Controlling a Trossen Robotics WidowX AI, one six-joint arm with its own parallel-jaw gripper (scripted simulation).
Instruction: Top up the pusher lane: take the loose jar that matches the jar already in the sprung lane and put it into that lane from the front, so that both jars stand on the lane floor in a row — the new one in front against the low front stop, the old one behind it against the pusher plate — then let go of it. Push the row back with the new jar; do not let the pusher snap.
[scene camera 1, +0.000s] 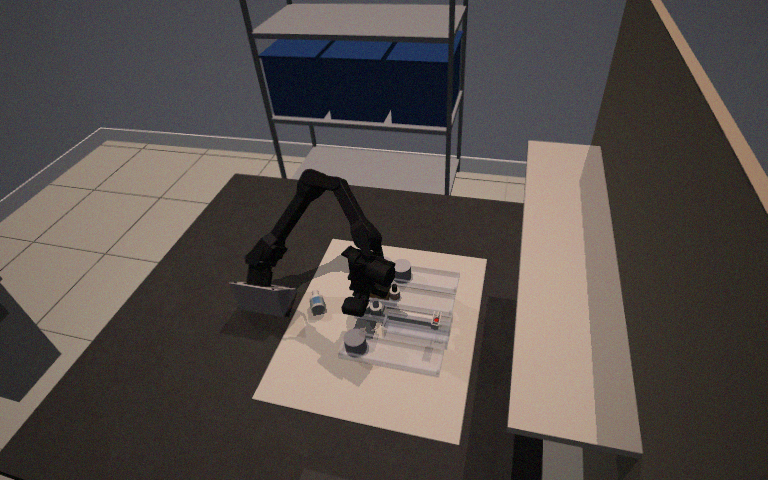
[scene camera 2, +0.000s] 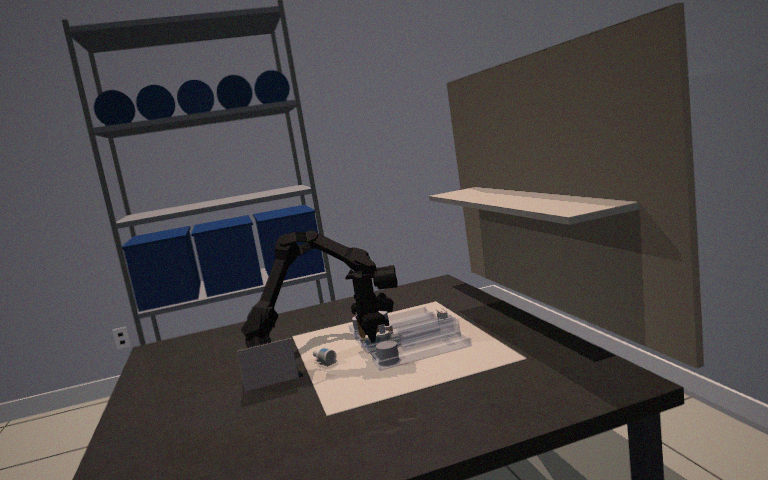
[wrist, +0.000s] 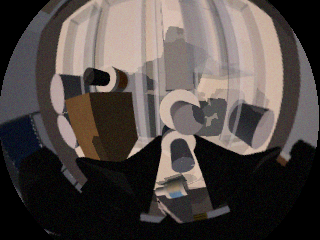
Scene:
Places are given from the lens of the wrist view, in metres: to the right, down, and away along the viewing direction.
my gripper (wrist: 176, 138): 0.02, 0.03, 0.09
small jar (wrist: 180, 110): 0.01, 0.00, 0.04
box (wrist: 104, 123): -0.04, 0.00, 0.05
grey can (wrist: 255, 124): 0.12, 0.01, 0.06
The marked spots on the box and the grey can are 0.16 m apart.

